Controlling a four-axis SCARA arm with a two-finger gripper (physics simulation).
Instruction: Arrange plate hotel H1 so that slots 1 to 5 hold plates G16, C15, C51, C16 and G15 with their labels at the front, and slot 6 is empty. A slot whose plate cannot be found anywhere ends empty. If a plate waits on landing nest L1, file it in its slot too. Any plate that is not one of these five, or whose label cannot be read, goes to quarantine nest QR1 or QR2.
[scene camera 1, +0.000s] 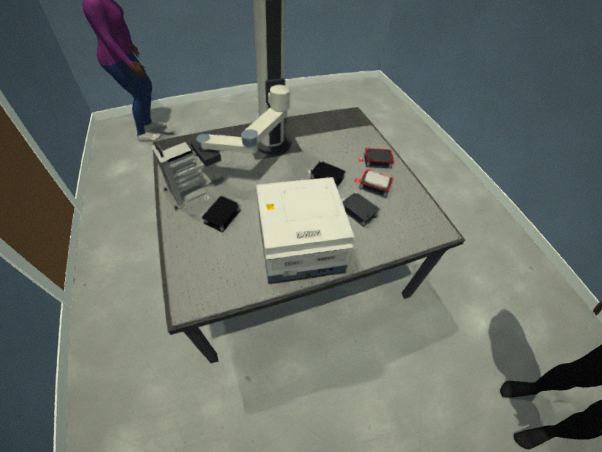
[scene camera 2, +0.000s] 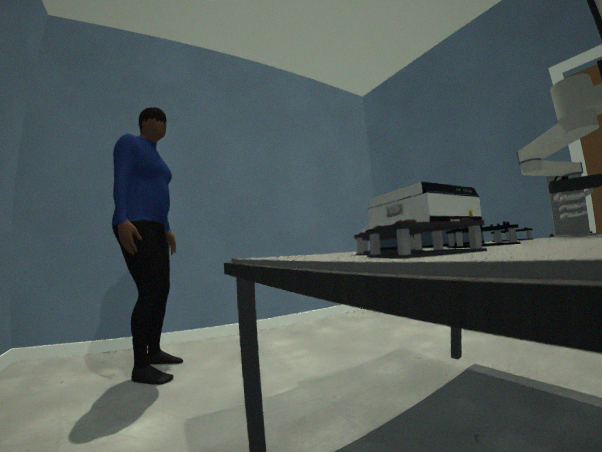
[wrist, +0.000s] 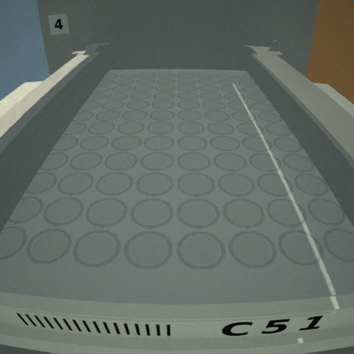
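Observation:
In the wrist view the plate C51 (wrist: 186, 185) is level, inside plate hotel H1 (scene camera 1: 172, 177) (scene camera 2: 559, 215), with its label at the near edge. My gripper (wrist: 175, 101) is shut on it; hotel rails partly cover the fingers at its sides. A slot tag 4 (wrist: 58, 24) shows on the back wall, above the plate's level. I cannot tell exactly which slot it is in or whether it rests on the ledges. Other plates in the hotel are too small to read. A white plate (scene camera 1: 377, 179) lies on a red-rimmed nest (scene camera 1: 363, 187); its label is unreadable.
A second red-rimmed nest (scene camera 1: 379, 155) stands behind. Dark nests (scene camera 1: 221, 213) (scene camera 1: 327, 172) (scene camera 1: 361, 208) stand around a large white instrument (scene camera 1: 305, 210) (scene camera 2: 425, 205). One person (scene camera 1: 112, 40) stands behind the table's left corner, another (scene camera 2: 142, 180) beyond the table.

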